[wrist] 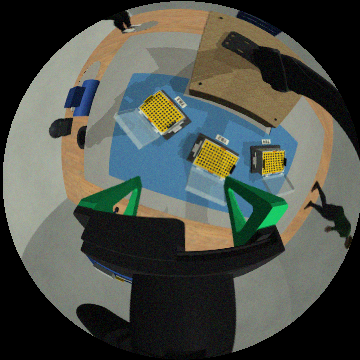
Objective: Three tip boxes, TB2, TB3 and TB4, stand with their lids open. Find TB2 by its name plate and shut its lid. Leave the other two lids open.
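Pixels of known places: gripper, fingertip midpoint: (182,180); arm's base, origin of the base link: (262,59).
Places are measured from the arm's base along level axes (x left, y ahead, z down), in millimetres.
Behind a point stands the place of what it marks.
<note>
Tip box TB2 (216,158) {x 65, y 310, z 135 mm}, with yellow tip rack and name plate (222,139) {x 64, y 247, z 191 mm}, stands in the middle of the row. Its clear lid (205,190) {x 72, y 393, z 75 mm} hangs open on the side toward my gripper. TB3 (162,112) {x -139, y 269, z 136 mm} stands to the left, turned at an angle, its clear lid (135,130) {x -168, y 342, z 82 mm} open toward the lower left. TB4 (273,162) {x 258, y 196, z 136 mm} stands to the right, its clear lid (280,185) {x 313, y 243, z 88 mm} open toward the bottom of the view. My gripper (182,180) {x -23, y 329, z -93 mm} is open with nothing between its green fingers. The right fingertip appears beside TB2's lower right edge in the view; the height gap cannot be told.
The boxes stand on a blue mat (125,165) {x -201, y 508, z 193 mm}. A raised wooden board (220,80) {x -48, y 109, z 90 mm} lies behind them, with a black arm base (242,45) {x -56, y 14, z -14 mm} on it and the dark arm reaching right. A blue cylinder object (87,98) stands at the left table edge.
</note>
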